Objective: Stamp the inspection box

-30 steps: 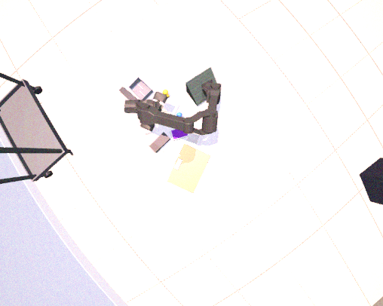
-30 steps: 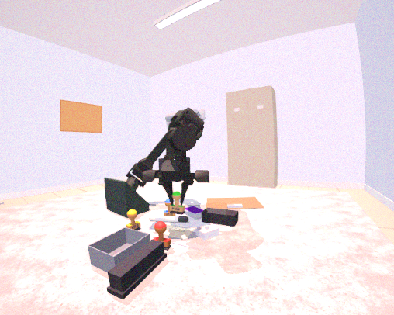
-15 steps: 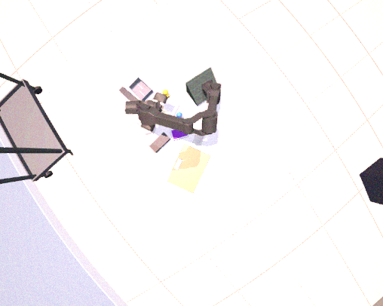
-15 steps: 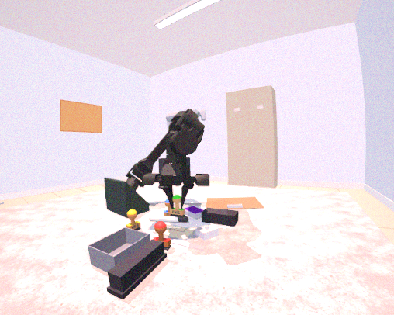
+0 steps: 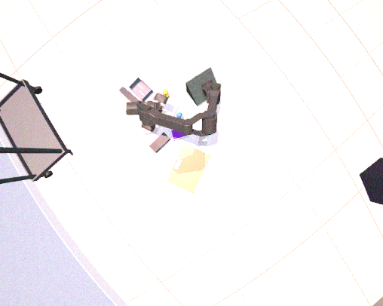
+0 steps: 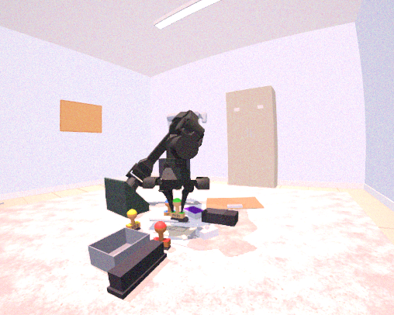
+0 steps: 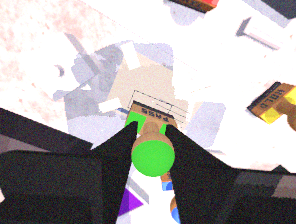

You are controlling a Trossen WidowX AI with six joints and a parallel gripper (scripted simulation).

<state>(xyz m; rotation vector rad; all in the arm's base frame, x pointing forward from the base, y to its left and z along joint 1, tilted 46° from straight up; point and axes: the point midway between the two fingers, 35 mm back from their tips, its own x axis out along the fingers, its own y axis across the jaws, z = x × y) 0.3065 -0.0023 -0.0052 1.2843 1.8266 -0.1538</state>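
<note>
The white card lies 1 cm to the right of my gripper tip and 6 cm below it. Round my gripper tip: green-knobbed stamp: right at my gripper tip; marker: 6 cm behind, 4 cm to the left, 5 cm below; small white block: 9 cm ahead, 3 cm to the left, 4 cm below.
</note>
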